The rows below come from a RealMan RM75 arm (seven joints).
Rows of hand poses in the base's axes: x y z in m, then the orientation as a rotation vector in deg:
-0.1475, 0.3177, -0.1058, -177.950, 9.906, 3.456
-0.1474, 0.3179, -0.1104, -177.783, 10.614, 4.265
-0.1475, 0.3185, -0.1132, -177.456, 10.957, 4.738
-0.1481, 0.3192, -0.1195, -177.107, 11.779, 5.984
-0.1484, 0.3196, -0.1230, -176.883, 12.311, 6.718
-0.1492, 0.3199, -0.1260, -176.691, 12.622, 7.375
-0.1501, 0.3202, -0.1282, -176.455, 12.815, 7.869
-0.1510, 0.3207, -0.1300, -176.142, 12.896, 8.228
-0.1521, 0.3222, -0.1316, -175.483, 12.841, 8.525
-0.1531, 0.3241, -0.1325, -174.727, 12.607, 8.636
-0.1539, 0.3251, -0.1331, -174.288, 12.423, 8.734
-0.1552, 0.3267, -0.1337, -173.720, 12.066, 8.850
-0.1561, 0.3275, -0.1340, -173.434, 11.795, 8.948
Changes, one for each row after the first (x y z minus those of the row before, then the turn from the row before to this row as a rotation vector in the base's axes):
0.0001, 0.0002, -0.0046, 0.129, 0.522, -0.455
-0.0001, 0.0006, -0.0028, 0.306, 0.295, -0.235
-0.0006, 0.0007, -0.0063, 0.294, 0.802, -0.535
-0.0003, 0.0004, -0.0035, 0.181, 0.474, -0.347
-0.0008, 0.0003, -0.0030, 0.166, 0.422, -0.205
-0.0009, 0.0003, -0.0022, 0.217, 0.314, -0.136
-0.0009, 0.0005, -0.0018, 0.303, 0.221, -0.074
-0.0011, 0.0015, -0.0016, 0.660, 0.165, -0.020
-0.0010, 0.0019, -0.0009, 0.774, 0.036, 0.082
-0.0008, 0.0010, -0.0006, 0.454, 0.042, 0.080
-0.0013, 0.0016, -0.0006, 0.600, 0.044, 0.182
-0.0009, 0.0008, -0.0003, 0.311, 0.045, 0.153

